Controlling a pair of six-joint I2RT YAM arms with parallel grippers.
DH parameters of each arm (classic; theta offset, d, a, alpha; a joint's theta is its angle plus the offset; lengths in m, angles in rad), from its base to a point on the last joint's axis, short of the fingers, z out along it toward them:
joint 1: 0 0.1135 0.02 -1.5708
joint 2: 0 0 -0.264 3.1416
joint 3: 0.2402 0 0.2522 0
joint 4: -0.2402 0 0.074 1.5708
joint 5: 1.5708 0 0 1.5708
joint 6: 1.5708 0.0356 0 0
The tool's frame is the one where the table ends.
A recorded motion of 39 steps. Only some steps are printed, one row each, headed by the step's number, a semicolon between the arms.
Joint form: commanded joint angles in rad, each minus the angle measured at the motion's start. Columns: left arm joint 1, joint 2, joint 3, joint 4, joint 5, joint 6; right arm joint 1, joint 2, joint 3, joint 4, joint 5, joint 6.
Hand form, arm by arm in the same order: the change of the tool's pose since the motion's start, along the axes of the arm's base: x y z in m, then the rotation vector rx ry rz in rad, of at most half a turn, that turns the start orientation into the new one. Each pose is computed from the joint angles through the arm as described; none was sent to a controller.
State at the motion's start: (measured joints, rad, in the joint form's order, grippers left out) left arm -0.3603 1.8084 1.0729 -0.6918 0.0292 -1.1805; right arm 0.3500 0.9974 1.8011 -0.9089 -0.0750 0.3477
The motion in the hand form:
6: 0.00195 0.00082 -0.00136 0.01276 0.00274 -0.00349; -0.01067 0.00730 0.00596 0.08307 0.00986 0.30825
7: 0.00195 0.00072 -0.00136 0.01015 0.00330 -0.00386; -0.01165 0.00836 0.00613 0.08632 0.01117 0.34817
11: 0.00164 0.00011 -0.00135 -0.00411 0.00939 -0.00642; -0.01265 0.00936 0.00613 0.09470 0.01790 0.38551
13: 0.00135 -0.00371 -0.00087 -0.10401 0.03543 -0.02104; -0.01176 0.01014 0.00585 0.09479 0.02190 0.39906
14: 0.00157 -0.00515 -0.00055 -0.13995 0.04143 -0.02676; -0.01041 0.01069 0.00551 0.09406 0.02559 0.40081
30: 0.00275 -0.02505 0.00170 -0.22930 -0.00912 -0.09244; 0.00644 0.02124 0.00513 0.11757 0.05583 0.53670
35: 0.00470 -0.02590 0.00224 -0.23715 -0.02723 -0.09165; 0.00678 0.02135 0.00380 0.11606 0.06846 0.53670
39: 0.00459 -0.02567 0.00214 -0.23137 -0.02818 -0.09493; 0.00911 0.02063 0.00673 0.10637 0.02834 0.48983
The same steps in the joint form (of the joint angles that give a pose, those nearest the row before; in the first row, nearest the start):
6: 0.0034 0.0103 0.0076 -0.0046 -0.0099 0.0084; -0.0046 -0.0027 0.0187 0.0107 -0.3189 0.0546
7: 0.0034 0.0103 0.0076 -0.0042 -0.0072 0.0084; -0.0042 -0.0026 0.0187 0.0118 -0.3586 0.0549
11: 0.0031 0.0103 0.0077 -0.0050 0.0084 0.0084; -0.0034 -0.0027 0.0187 0.0114 -0.3960 0.0622
13: 0.0030 0.0103 0.0076 0.0054 0.1122 0.0080; -0.0035 0.0004 0.0187 0.0110 -0.4097 0.0618
14: 0.0030 0.0103 0.0076 0.0122 0.1484 0.0080; -0.0035 0.0038 0.0187 0.0107 -0.4117 0.0614
30: -0.0450 0.0103 0.0076 0.0961 0.2144 0.0072; -0.0034 0.0538 0.0187 0.0511 -0.5505 0.0805
35: -0.0450 0.0103 0.0076 0.1163 0.2148 0.0042; -0.0038 0.0549 0.0187 0.0393 -0.5516 0.0797
39: -0.0450 0.0103 0.0076 0.1145 0.2098 0.0088; -0.0038 0.0565 0.0187 0.0702 -0.5016 0.0683

